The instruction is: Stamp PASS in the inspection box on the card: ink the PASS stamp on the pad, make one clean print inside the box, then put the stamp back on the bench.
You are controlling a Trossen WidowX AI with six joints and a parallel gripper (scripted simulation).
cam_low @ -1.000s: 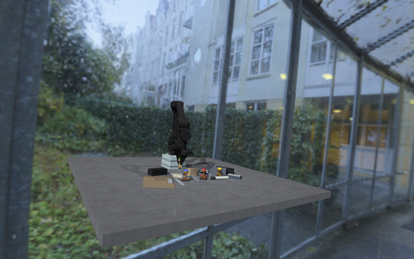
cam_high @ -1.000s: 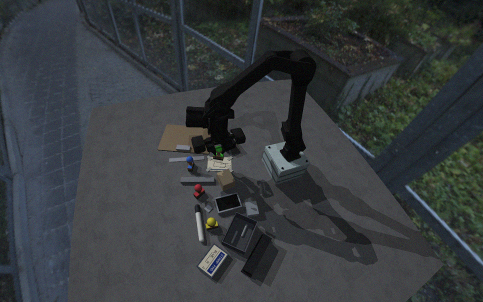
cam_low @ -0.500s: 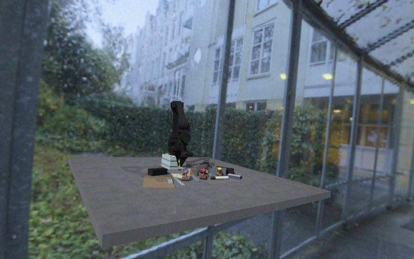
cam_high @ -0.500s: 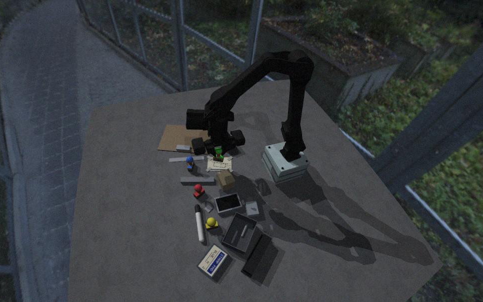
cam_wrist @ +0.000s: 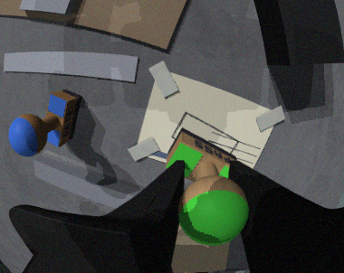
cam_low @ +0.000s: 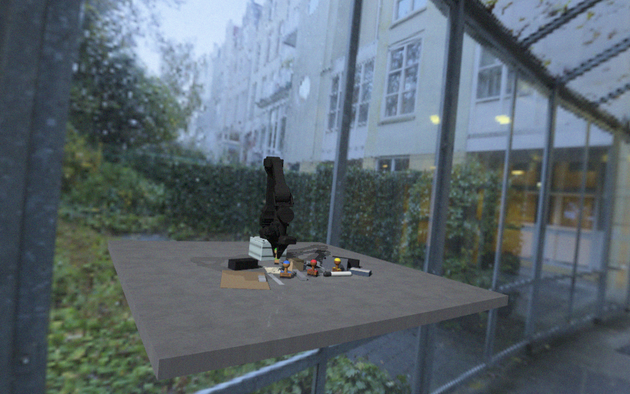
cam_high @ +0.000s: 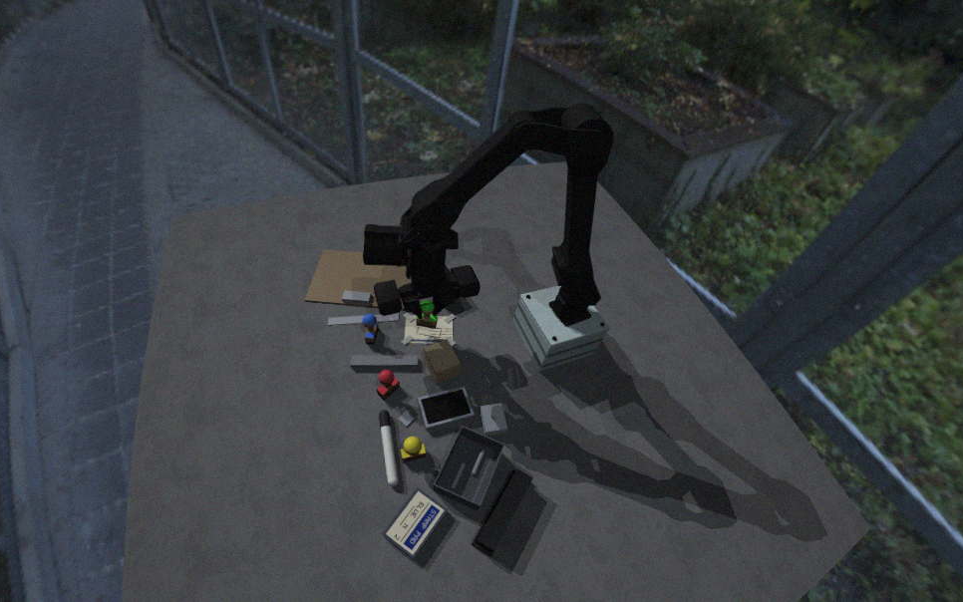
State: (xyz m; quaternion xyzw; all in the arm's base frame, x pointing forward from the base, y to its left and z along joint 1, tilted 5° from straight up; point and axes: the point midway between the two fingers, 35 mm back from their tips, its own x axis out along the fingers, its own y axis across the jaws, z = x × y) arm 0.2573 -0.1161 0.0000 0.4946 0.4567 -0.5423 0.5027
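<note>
My gripper tip is now 5 cm above the white card and 1 cm past it. The rest, counted from my gripper tip: green-knobbed stamp right at my gripper tip; then blue stamp 11 cm ahead, 3 cm to the right, 3 cm below; then tan box 9 cm to the left, 3 cm below.
</note>
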